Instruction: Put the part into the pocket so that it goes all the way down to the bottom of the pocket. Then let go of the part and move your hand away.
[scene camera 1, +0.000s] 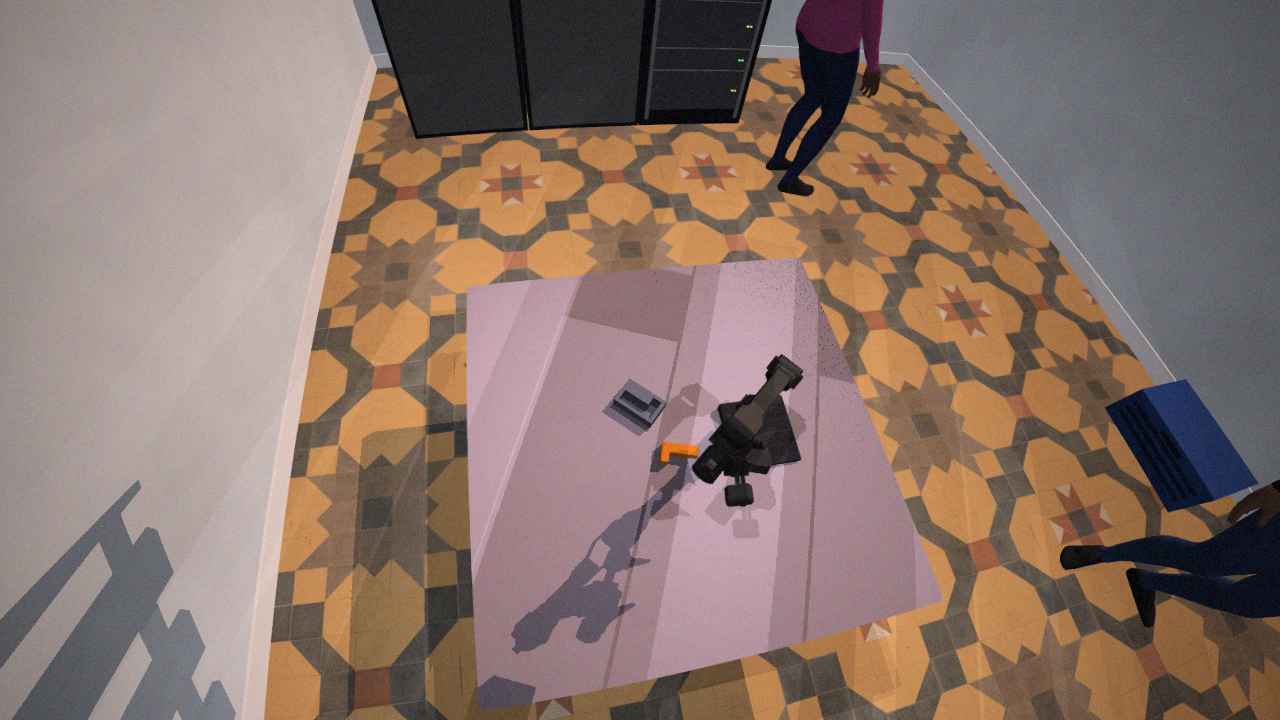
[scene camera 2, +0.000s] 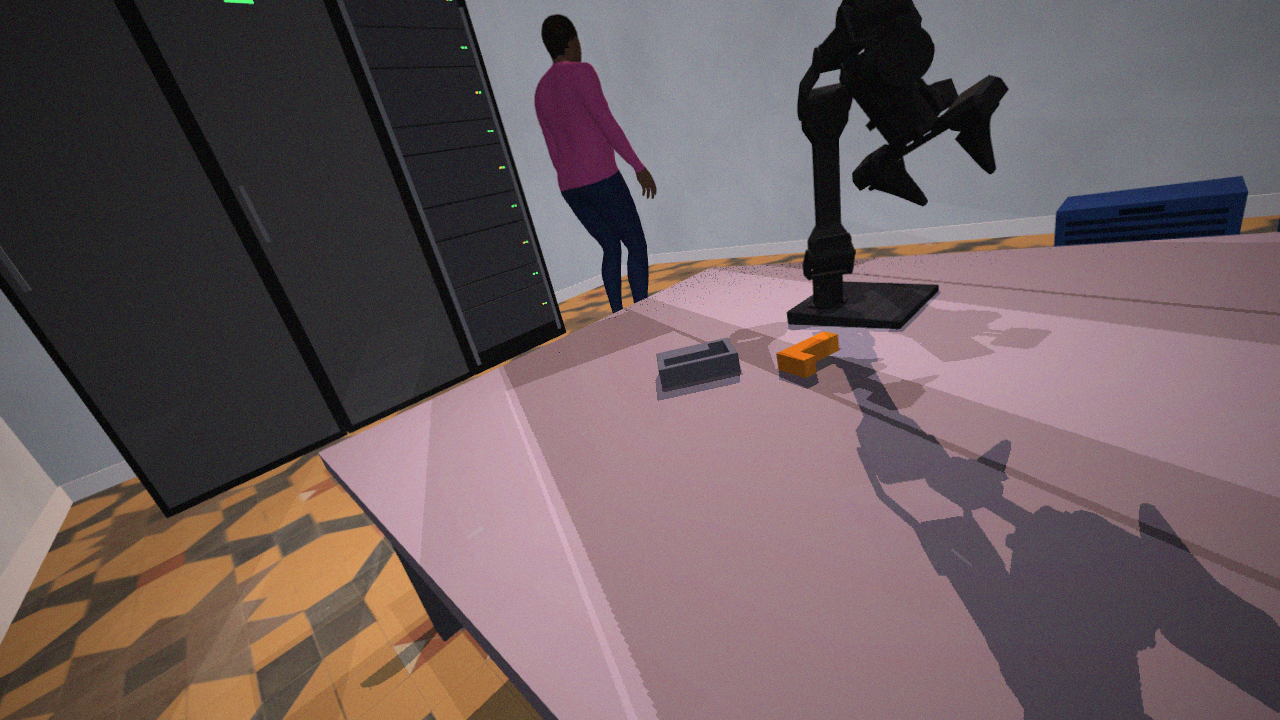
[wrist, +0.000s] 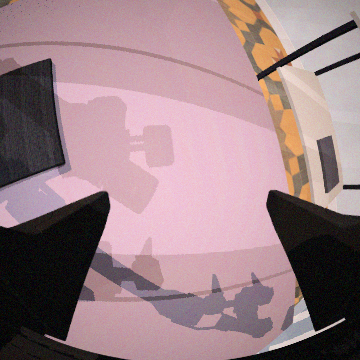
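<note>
The orange L-shaped part lies flat on the table between the grey block and the arm's base. The grey block stands to its left, its pocket facing up and looking empty. The part and the block do not show in the wrist view. My gripper is open and empty, its fingers wide apart. It hangs high above the table, well above and to the right of the part in the second scene view. The arm hides much of the gripper in the first scene view.
The arm's black base plate sits on the pink table beside the part. Off the table are a blue box, dark cabinets and a person in magenta.
</note>
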